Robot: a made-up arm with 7 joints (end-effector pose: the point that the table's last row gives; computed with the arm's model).
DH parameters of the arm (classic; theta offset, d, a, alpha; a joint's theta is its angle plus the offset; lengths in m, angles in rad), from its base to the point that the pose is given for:
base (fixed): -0.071 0 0 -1.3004
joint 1: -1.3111 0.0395 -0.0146 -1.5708
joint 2: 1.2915 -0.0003 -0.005 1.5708
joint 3: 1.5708 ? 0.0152 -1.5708
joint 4: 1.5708 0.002 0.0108 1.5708
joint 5: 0 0.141 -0.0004 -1.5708
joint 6: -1.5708 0 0.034 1.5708
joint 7: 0 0.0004 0 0
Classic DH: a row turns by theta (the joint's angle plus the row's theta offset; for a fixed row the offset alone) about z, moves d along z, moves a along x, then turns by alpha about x.
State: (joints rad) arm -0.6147 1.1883 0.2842 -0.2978 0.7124 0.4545 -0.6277
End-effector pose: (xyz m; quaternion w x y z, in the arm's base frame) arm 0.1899 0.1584 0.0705 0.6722 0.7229 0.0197 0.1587
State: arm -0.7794 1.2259 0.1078 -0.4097 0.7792 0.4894 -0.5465
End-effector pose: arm 0.1885 0.1213 0.0841 0.6168 0.7603 -0.0909 0.1821
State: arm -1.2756 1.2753 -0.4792 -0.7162 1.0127 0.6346 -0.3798
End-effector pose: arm 0.1589 0.0330 0.0911 0.4527 0.7777 -0.3743 0.2239
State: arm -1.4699 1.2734 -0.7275 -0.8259 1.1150 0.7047 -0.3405
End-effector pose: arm 0.1418 0.0097 0.0844 0.3961 0.7573 -0.4668 0.2275
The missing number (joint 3, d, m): -0.1602
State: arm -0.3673 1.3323 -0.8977 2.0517 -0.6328 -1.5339 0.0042
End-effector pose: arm 0.0319 0.3368 -0.0301 0.6663 0.7291 0.1545 0.0234
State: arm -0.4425 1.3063 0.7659 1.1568 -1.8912 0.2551 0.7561
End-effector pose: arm 0.1085 0.3574 -0.0253 0.5372 -0.5958 -0.0505 0.5950
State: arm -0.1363 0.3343 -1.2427 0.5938 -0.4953 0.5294 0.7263
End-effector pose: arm 0.0036 0.0061 -0.3102 0.7020 0.4229 0.5510 -0.1575
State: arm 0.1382 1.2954 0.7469 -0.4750 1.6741 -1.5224 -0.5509
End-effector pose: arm 0.1322 0.1731 -0.0035 0.2199 -0.8417 -0.1314 0.4754
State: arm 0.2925 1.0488 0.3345 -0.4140 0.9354 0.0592 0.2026
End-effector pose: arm 0.1354 0.1753 -0.0762 0.5276 0.8418 -0.1110 0.0263
